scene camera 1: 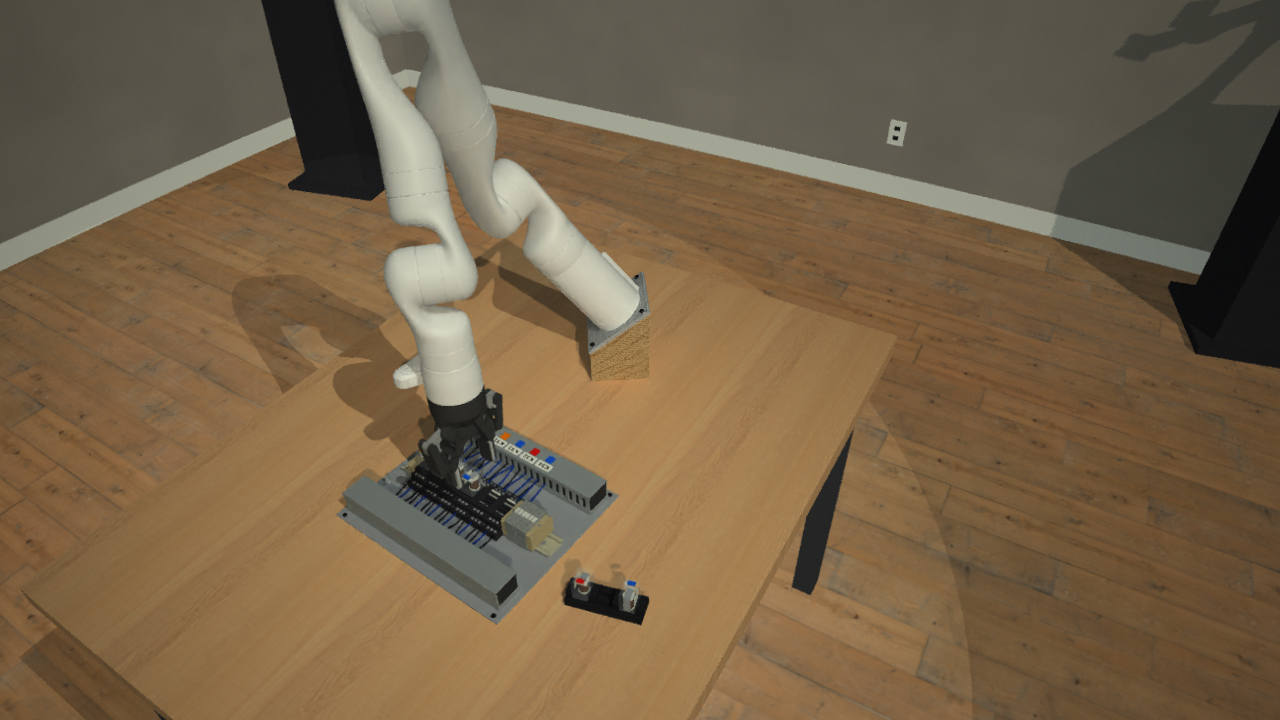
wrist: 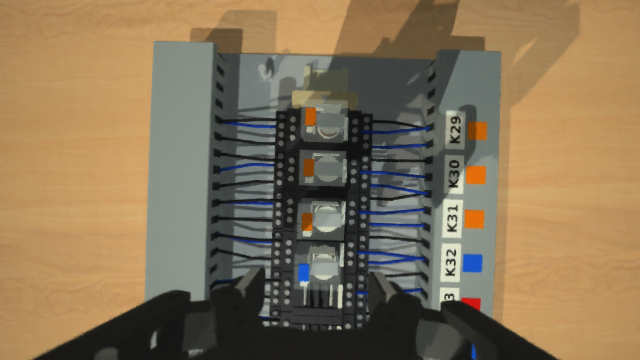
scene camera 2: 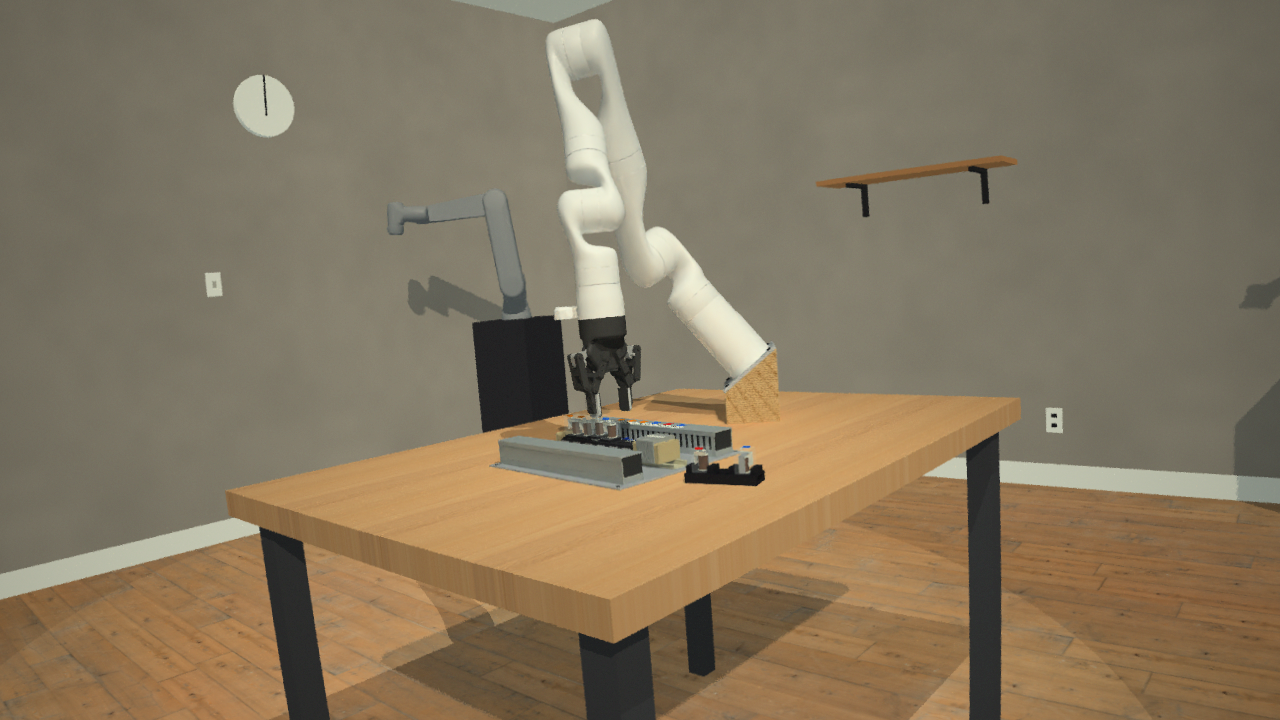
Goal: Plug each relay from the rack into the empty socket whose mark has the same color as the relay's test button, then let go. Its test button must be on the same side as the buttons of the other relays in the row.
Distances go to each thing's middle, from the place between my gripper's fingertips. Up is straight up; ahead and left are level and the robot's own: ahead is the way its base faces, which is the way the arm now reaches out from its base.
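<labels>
Counted from my hand, the black rack [scene camera 1: 604, 600] is 100 mm ahead and 60 mm below, and it lies 230 mm to the left. The grey panel [scene camera 1: 569, 523] is 70 mm below my hand.
</labels>
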